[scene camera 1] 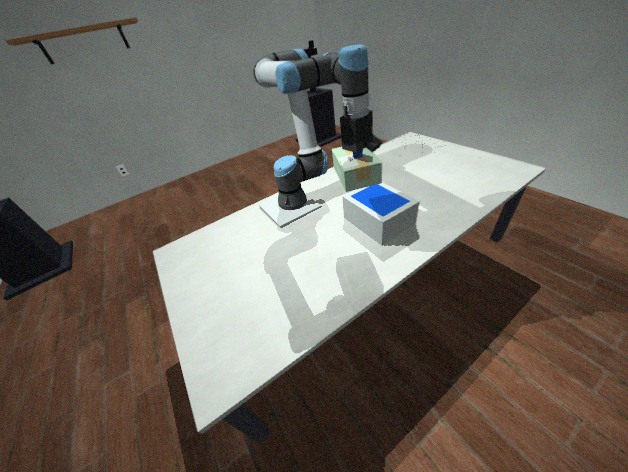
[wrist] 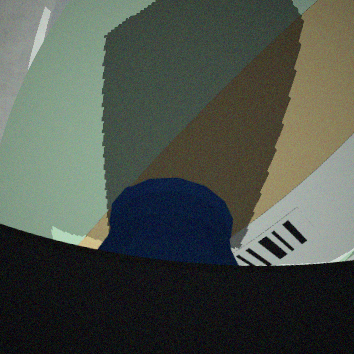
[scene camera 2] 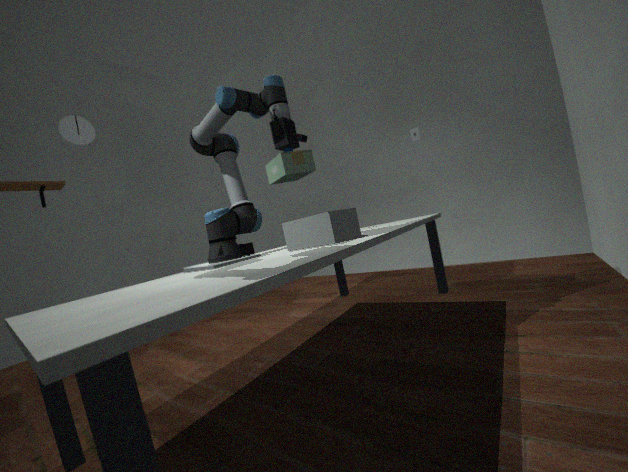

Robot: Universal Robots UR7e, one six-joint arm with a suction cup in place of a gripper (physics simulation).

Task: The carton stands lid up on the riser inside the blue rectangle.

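Where they show: hand at its tool point: (scene camera 1: 358,159) (wrist: 172,202); arm's base at its link origin: (scene camera 1: 292,201) (scene camera 2: 225,259).
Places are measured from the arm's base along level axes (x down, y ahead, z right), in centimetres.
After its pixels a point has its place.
Observation:
A pale green carton (scene camera 1: 350,176) {x -31.5, y 46.9, z 1.6 cm} (scene camera 2: 288,167) {x -28.3, y 46.7, z 1.7 cm} (wrist: 60,135) {x -34.3, y 44.6, z -9.5 cm} with tan tape and a white barcode label on its top hangs in the air from my suction cup. My gripper (scene camera 1: 357,153) (scene camera 2: 287,149) (wrist: 170,220), a blue suction cup under a black body, is on the carton's taped top face. The grey box-shaped riser (scene camera 1: 363,222) {x -3.9, y 42.6, z -8.5 cm} (scene camera 2: 309,231) {x -4.7, y 42.6, z -8.6 cm} stands on the table, with a blue rectangle (scene camera 1: 380,199) {x -10.5, y 42.9, z -18.5 cm} on its top. In scene camera 2 the carton is well above the riser's height; in scene camera 1 it shows behind the riser. The rectangle does not show in scene camera 2.
The long white table (scene camera 1: 203,304) {x 1.5, y 28.1, z 60.0 cm} (scene camera 2: 121,304) {x 1.5, y 37.6, z 57.0 cm} carries the riser and the arm's base plate (scene camera 1: 282,221) {x 0.1, y 10.3, z 13.0 cm}. The arm's base stands behind the riser. A wooden wall rail (scene camera 1: 76,31) (scene camera 2: 25,185) and dark floor-standing panels (scene camera 1: 25,243) are away from the table.

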